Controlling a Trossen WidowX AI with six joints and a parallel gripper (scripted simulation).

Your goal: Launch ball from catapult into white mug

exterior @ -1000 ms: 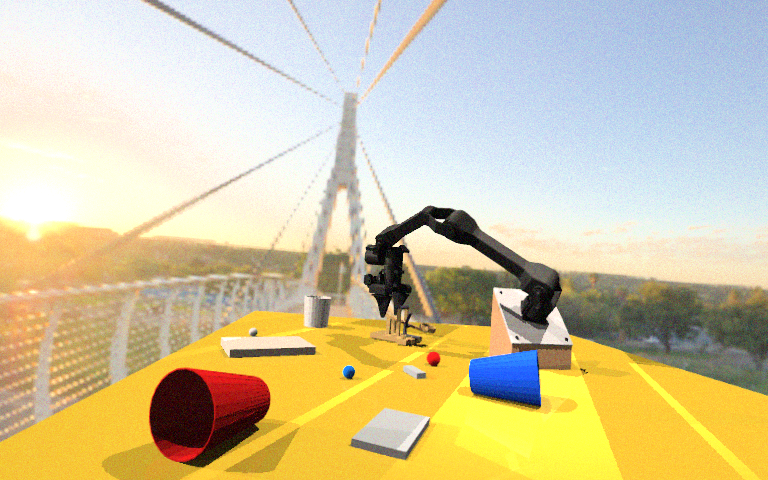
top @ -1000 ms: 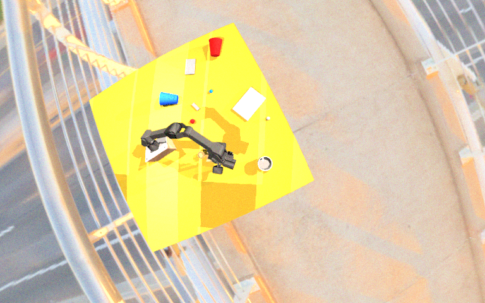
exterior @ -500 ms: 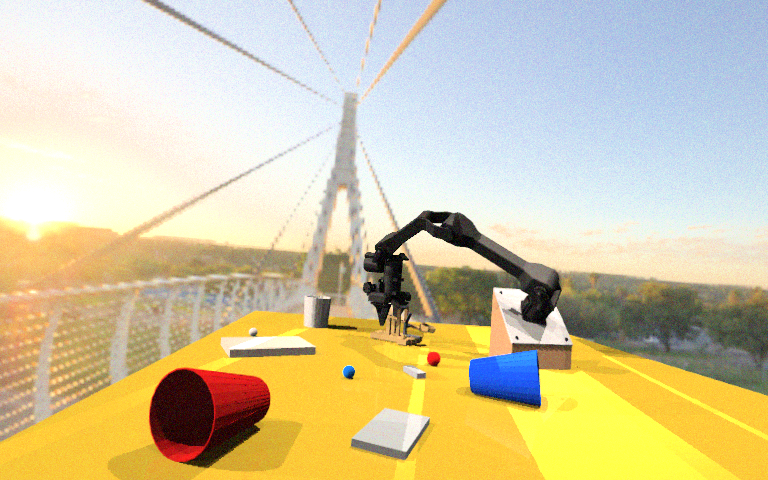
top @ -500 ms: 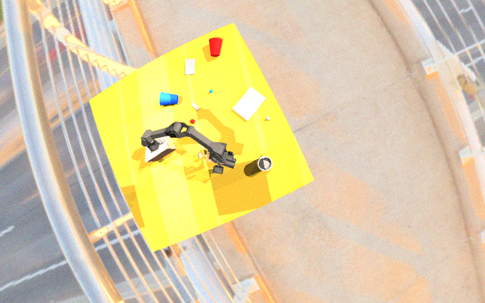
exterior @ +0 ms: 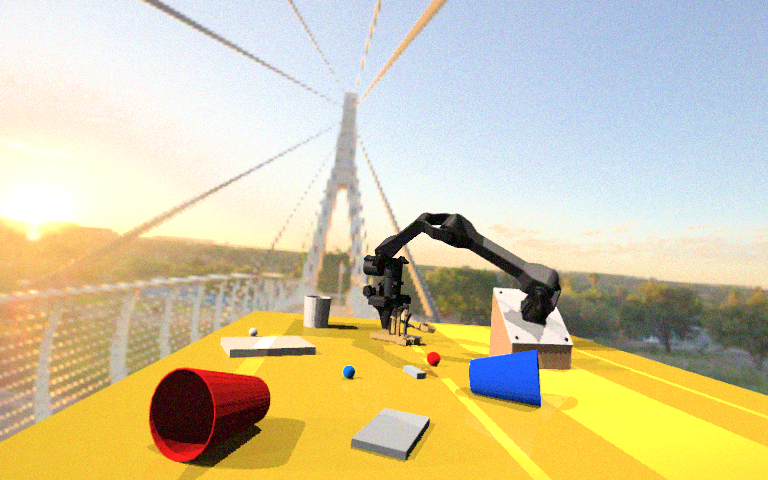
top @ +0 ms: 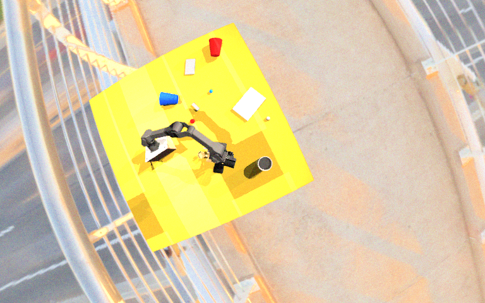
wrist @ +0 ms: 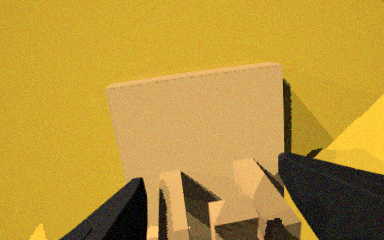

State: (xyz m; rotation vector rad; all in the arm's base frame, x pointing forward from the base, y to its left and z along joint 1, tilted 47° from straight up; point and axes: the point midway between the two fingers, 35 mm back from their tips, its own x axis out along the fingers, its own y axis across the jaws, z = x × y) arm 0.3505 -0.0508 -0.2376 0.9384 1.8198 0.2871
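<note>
The red ball is 30 cm to the left of my gripper tip, 10 cm behind it and 2 cm below it. From my gripper tip the other things lie so: white mug (24 cm ahead, 13 cm to the right, 1 cm below); wooden catapult (6 cm behind, 5 cm to the left, 2 cm above); small grey block (39 cm to the left, 5 cm behind, 3 cm below).
</note>
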